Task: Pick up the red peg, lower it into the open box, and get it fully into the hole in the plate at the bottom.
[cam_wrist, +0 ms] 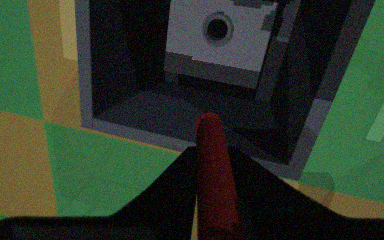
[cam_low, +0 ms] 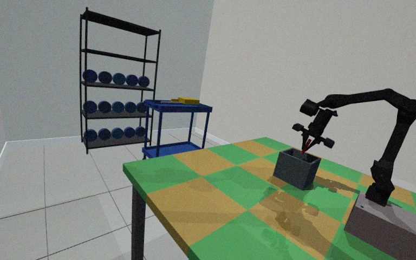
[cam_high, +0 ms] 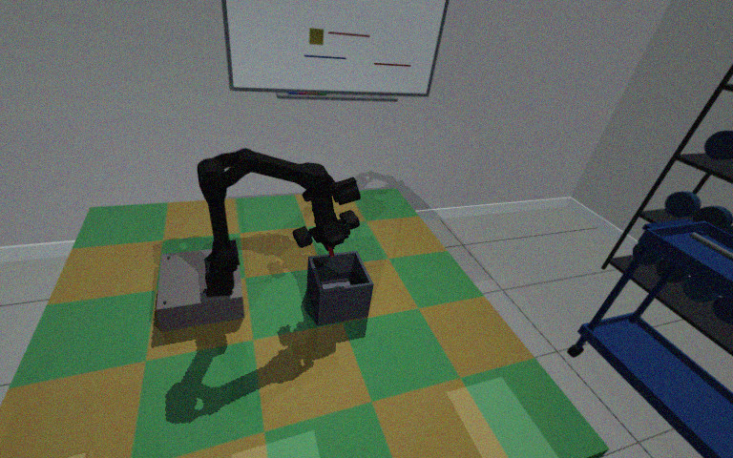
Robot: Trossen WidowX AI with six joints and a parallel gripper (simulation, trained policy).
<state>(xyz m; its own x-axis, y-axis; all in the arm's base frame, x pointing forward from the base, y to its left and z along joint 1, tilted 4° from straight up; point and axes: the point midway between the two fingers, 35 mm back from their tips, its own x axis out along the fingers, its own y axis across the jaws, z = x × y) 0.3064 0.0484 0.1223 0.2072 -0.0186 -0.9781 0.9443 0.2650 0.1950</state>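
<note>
Right now my gripper tip is 13 cm above the light grey plate, 5 cm to the left of it and 3 cm short of it. Also, from my gripper tip: red peg 2 cm above.
</note>
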